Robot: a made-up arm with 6 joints. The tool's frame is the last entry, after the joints.
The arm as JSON. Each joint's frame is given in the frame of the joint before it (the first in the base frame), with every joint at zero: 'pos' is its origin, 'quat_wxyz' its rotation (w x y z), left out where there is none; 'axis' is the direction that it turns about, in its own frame. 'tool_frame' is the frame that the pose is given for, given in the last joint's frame.
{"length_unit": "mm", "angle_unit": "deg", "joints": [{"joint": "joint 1", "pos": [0.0, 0.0, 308.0], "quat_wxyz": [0.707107, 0.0, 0.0, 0.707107], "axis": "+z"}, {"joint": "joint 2", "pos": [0.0, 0.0, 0.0], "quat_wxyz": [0.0, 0.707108, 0.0, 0.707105], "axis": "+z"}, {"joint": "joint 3", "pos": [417.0, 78.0, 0.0], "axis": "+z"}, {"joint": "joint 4", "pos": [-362.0, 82.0, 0.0], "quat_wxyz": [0.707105, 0.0, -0.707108, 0.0], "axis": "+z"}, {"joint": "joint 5", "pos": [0.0, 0.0, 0.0], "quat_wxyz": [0.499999, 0.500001, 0.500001, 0.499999], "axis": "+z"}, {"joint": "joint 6", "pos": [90.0, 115.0, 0.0], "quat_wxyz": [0.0, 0.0, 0.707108, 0.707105], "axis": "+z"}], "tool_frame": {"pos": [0.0, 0.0, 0.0], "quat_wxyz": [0.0, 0.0, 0.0, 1.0]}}
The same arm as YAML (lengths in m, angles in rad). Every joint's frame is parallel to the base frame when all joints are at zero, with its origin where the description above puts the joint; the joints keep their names.
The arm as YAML. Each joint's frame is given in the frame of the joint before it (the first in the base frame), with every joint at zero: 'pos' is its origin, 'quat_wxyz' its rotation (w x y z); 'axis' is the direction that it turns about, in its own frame. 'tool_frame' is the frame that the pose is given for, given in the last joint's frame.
length_unit: m
angle_unit: rad
joints:
  - joint: joint 1
    pos: [0.0, 0.0, 0.308]
    quat_wxyz: [1.0, 0.0, 0.0, 0.0]
    axis: [0.0, 0.0, 1.0]
  - joint: joint 2
    pos: [0.0, 0.0, 0.0]
    quat_wxyz: [1.0, 0.0, 0.0, 0.0]
    axis: [0.0, 1.0, 0.0]
  - joint: joint 3
    pos: [0.078, 0.0, 0.417]
    quat_wxyz: [1.0, 0.0, 0.0, 0.0]
    axis: [0.0, 1.0, 0.0]
  - joint: joint 4
    pos: [0.082, 0.0, -0.362]
    quat_wxyz: [1.0, 0.0, 0.0, 0.0]
    axis: [0.0, 0.0, -1.0]
  - joint: joint 5
    pos: [0.0, 0.0, 0.0]
    quat_wxyz: [1.0, 0.0, 0.0, 0.0]
    axis: [0.0, 1.0, 0.0]
  - joint: joint 6
    pos: [0.09, 0.0, -0.115]
    quat_wxyz: [1.0, 0.0, 0.0, 0.0]
    axis: [0.0, 0.0, -1.0]
tool_frame:
  pos: [0.0, 0.0, 0.0]
  quat_wxyz: [0.000004, 1.000004, 0.0, 0.0]

